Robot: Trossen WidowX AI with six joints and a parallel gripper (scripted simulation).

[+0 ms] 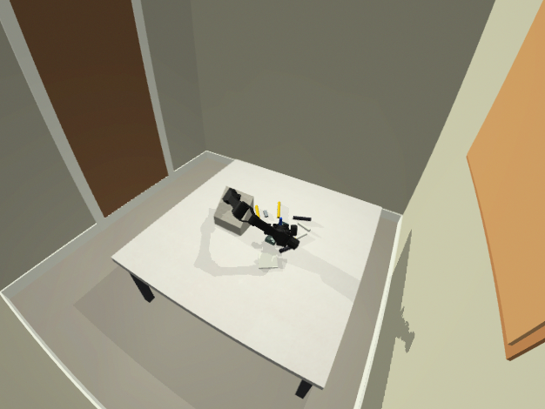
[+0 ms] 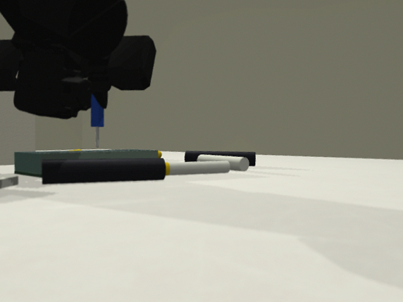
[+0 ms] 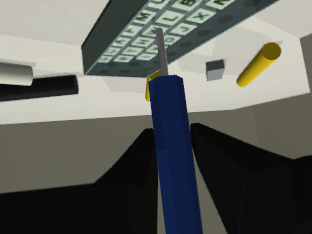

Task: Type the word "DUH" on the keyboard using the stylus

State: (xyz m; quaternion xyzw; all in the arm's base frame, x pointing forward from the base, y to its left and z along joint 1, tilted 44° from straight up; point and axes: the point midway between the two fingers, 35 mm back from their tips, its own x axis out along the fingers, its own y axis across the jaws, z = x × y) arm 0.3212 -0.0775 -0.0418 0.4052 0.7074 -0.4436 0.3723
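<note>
My gripper tip is 110 mm short of the white cylinder, 30 mm to the right of it and 80 mm above it. Round my gripper tip: stylus tip 50 mm below; white notepad 30 mm ahead, 210 mm to the right, 80 mm below; blue stylus 10 mm below.
</note>
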